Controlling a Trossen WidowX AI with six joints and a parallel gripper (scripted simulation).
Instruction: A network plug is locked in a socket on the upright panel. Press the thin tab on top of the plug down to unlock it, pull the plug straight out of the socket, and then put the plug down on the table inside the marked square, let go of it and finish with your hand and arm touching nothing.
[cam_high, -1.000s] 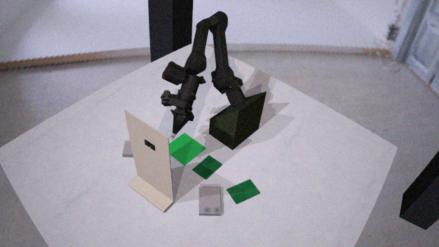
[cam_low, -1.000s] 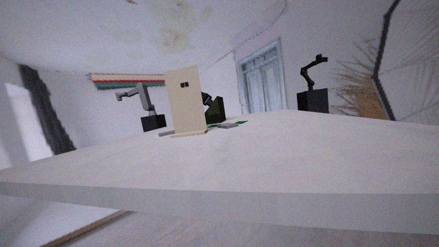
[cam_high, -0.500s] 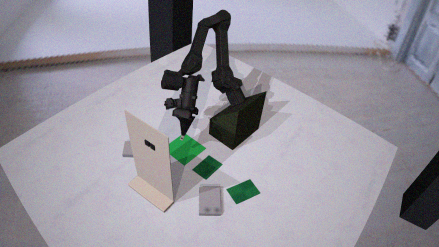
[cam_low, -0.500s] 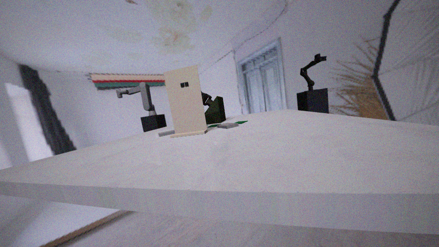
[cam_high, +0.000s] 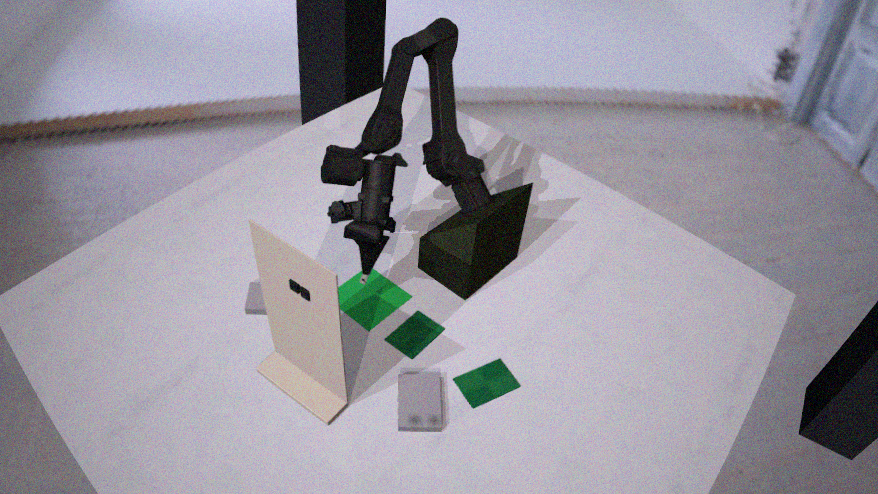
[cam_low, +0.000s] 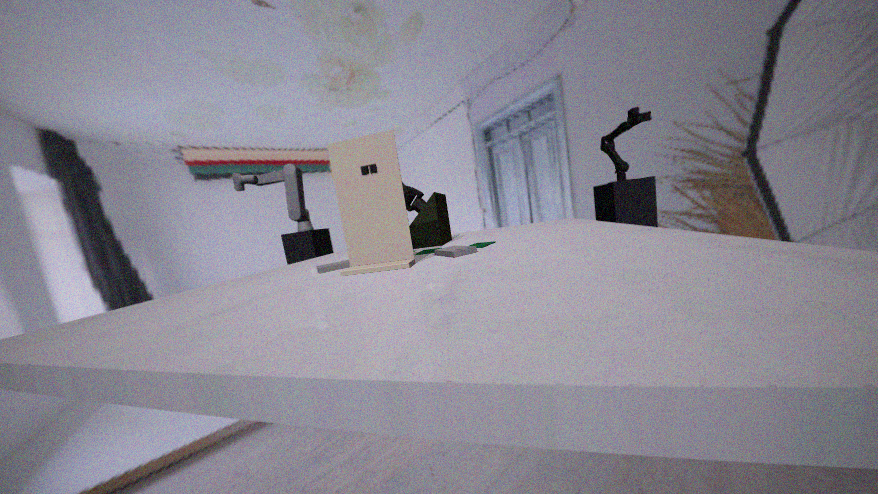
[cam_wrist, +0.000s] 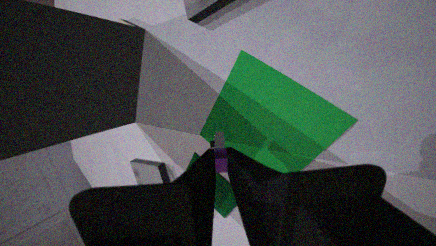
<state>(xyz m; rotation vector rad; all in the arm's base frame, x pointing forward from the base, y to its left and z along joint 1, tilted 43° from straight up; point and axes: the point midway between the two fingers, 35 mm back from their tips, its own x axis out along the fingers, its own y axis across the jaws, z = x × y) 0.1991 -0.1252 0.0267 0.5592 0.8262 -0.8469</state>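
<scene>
Right now my gripper tip is 1 cm past the green marked square and 7 cm above it. From my gripper tip the other things lie so: beige upright panel 21 cm ahead, 4 cm to the left, 7 cm above; then purple network plug right at my gripper tip.
</scene>
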